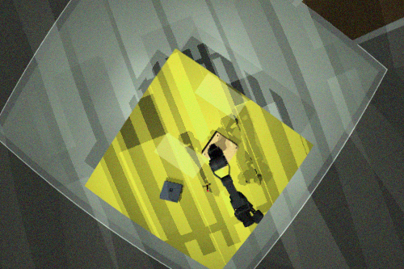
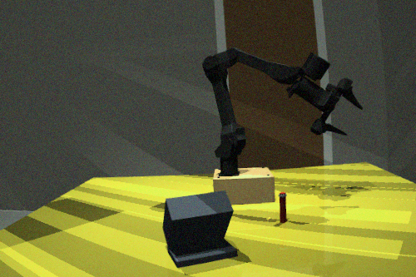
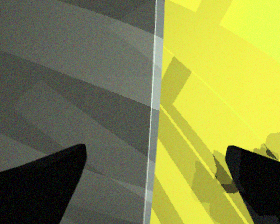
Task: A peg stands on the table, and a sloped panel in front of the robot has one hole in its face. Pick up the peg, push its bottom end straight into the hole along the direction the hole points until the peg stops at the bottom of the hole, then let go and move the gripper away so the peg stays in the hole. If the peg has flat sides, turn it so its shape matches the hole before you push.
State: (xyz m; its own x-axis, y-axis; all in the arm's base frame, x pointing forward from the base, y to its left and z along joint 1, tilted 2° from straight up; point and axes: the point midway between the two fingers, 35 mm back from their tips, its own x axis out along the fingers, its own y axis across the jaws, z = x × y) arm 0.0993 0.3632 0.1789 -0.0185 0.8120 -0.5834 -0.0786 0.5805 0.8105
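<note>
The square-sided peg is 16 cm ahead of my gripper tip, 23 cm to the right of it and 18 cm below it. The rest, counted from my gripper tip: grey sloped panel: 34 cm ahead, 42 cm to the right, 17 cm below.
</note>
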